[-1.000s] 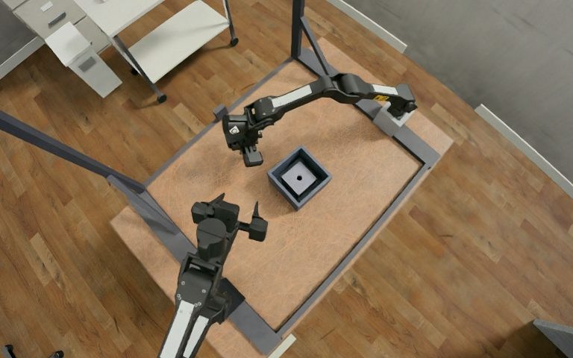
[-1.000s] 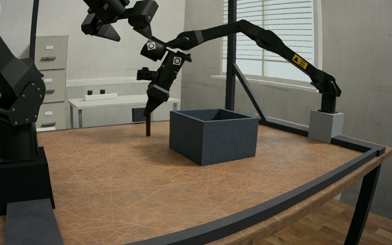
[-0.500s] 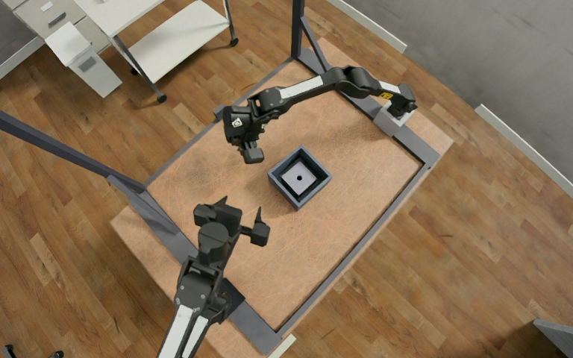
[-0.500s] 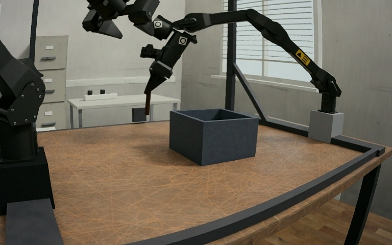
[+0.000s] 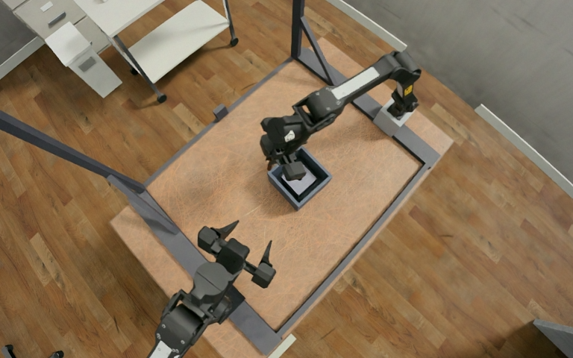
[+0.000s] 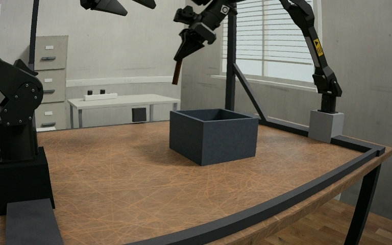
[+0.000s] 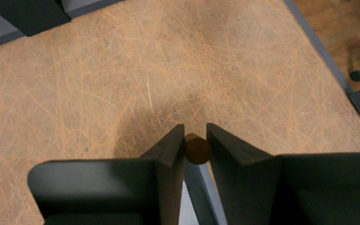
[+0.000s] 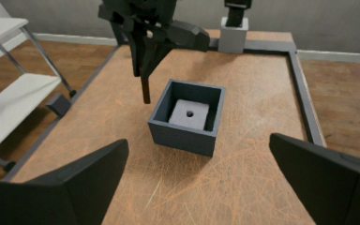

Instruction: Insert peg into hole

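My left hand is 1 cm past the brown peg, 1 cm to the left of it and 5 cm above it. From my left hand the other things lie so: dark box (6 cm ahead, 5 cm to the left, 23 cm below); then dark frame rail (38 cm ahead, 3 cm to the left, 25 cm below); then pale plate (6 cm ahead, 5 cm to the left, 21 cm below).
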